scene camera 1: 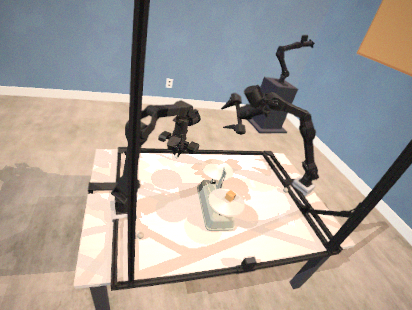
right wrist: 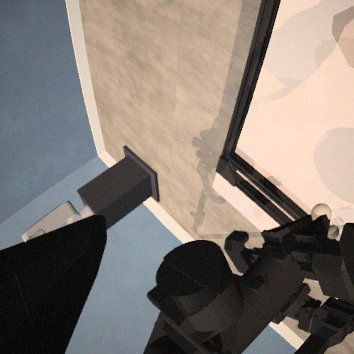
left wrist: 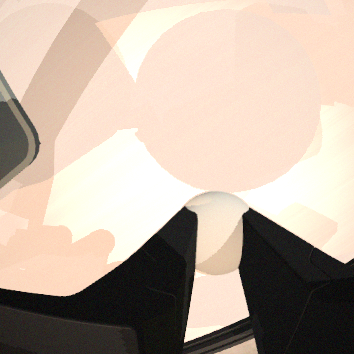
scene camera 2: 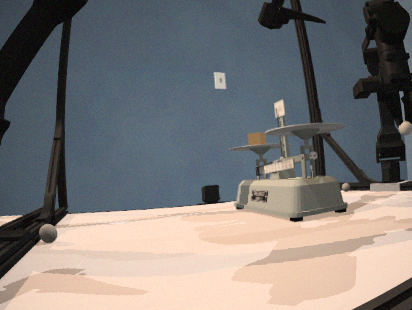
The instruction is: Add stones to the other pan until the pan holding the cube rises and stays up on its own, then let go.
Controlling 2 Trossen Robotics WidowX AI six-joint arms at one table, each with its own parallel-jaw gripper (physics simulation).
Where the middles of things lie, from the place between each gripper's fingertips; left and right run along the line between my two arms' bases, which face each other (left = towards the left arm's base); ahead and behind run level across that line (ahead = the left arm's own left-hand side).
The grey balance scale [scene camera 2: 283, 194] lies 220 mm behind my left hand, 150 mm to the right of it and 30 mm below it.
Now: right hand 25 cm past the grey balance scale, 23 cm above it and 5 cm to the right of it.
